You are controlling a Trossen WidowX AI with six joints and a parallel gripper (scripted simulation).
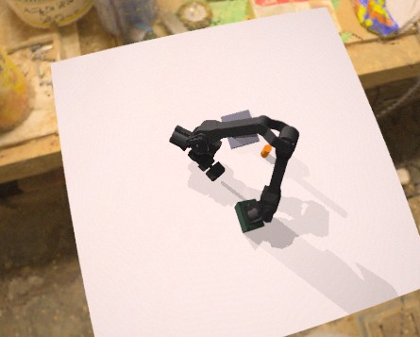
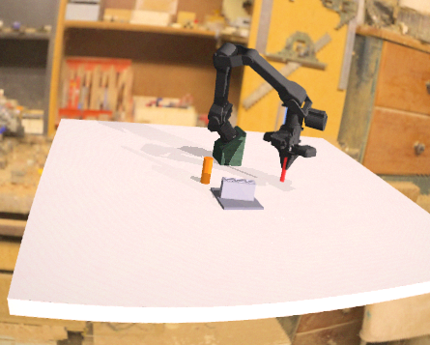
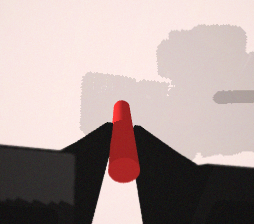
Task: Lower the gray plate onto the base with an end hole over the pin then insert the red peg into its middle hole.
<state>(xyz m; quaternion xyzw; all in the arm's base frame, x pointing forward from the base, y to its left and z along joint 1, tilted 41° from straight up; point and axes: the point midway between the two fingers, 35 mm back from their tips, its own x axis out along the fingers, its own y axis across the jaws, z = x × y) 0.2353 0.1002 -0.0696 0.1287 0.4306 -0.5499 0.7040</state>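
Now: the gray plate 11 cm ahead of my gripper tip, 19 cm to the right of it and 2 cm below it. The rest, counted from my gripper tip: red peg right at my gripper tip; then gray base 11 cm ahead, 18 cm to the right, 5 cm below; then orange cylinder 1 cm behind, 25 cm to the right, 2 cm below.
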